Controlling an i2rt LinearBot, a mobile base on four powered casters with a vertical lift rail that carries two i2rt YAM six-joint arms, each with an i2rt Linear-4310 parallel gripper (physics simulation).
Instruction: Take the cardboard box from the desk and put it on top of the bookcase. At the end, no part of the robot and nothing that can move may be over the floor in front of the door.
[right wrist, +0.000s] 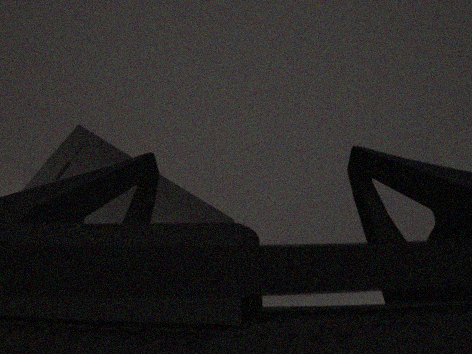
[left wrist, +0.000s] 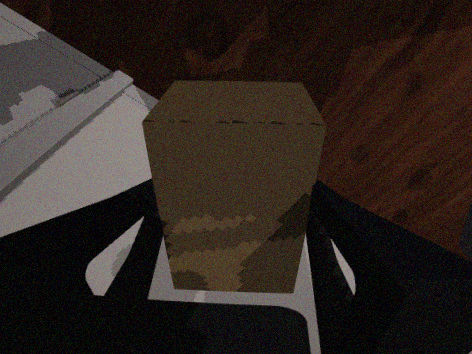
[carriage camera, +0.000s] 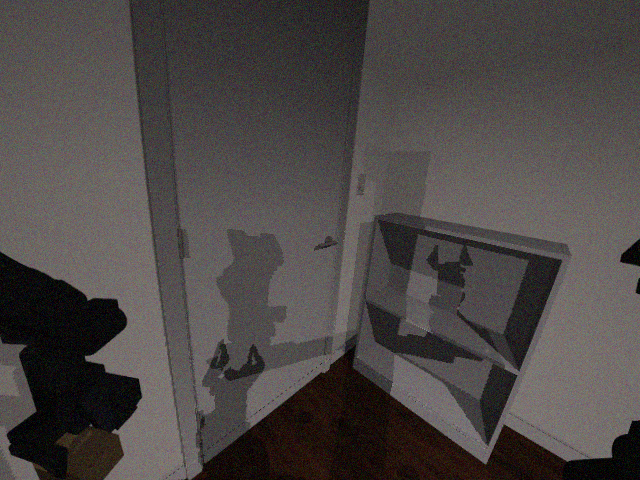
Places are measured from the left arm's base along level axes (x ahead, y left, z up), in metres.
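Pixels of known places: left gripper, fingertip midpoint: (left wrist: 235, 188) (carriage camera: 83, 454); right gripper, fingertip midpoint: (right wrist: 251, 160).
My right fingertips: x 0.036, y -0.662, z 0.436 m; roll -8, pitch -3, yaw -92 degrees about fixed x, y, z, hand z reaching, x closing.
Note:
Ahead of a thing's pixels: the offset from my right fingertips to its top centre. "*": to the spot under its first point. Level surfaces: height alone.
The brown cardboard box {0.127 m ahead, 0.669 m left, 0.463 m down} (carriage camera: 98, 454) (left wrist: 235, 175) is held between the fingers of my left gripper (left wrist: 235, 188), which is shut on it; in the carriage camera the box shows at the lower left edge, under the dark left arm. In the left wrist view there is floor far below the box. The white bookcase (carriage camera: 542, 310) stands in the right half of the carriage camera, apart from the box; no object shows on its top. My right gripper (right wrist: 251, 160) is open, with wall behind its fingers. The desk does not show clearly in these views.
A closed grey door (carriage camera: 258, 155) with a handle {* 0.971 m ahead, 0.214 m left, 0.359 m down} (carriage camera: 326, 243) stands left of the bookcase, close to the corner. Dark wooden floor {1.289 m down} (carriage camera: 320, 423) (left wrist: 410, 100) lies in front of both. Parts of the right arm show at the right edge of the carriage camera. Robot shadows fall on the door and bookcase.

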